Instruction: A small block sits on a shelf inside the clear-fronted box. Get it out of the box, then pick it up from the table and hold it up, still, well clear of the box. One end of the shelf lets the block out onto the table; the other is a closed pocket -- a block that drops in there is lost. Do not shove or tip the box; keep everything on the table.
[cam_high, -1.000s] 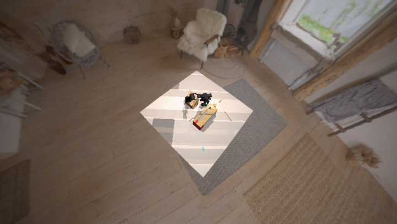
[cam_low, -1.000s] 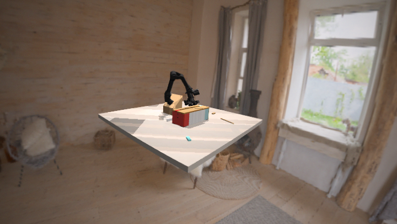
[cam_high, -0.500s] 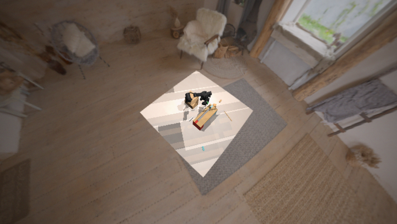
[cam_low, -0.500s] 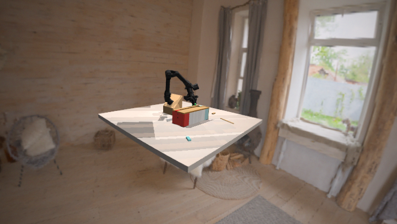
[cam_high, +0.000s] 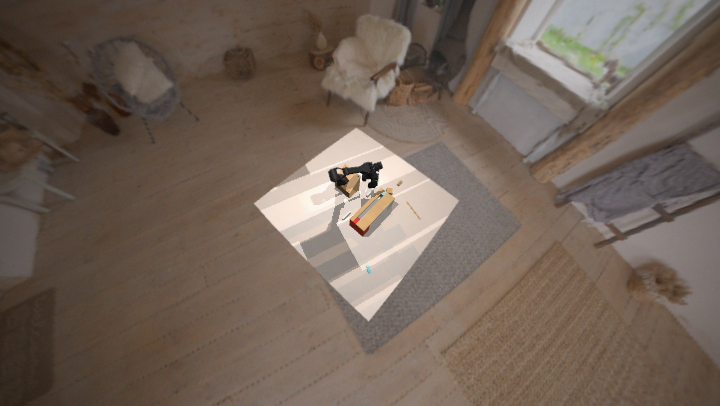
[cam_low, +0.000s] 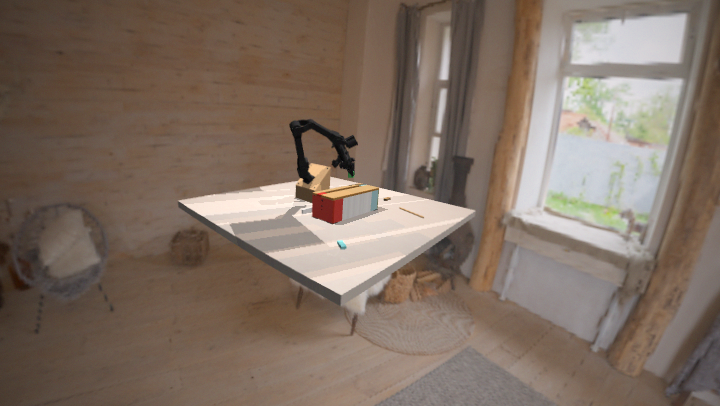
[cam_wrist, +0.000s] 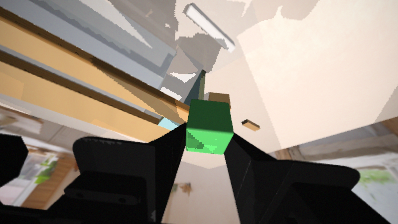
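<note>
Now: gripper tip 1 cm past the green block, 1 cm to the left of it and 1 cm below it. From my gripper tip the other things lie so: thin wooden stick: 33 cm ahead, 17 cm to the left, 17 cm below; box: 9 cm ahead, 16 cm to the right, 11 cm below; tan rubber piece: 5 cm ahead, 27 cm to the left, 16 cm below.
</note>
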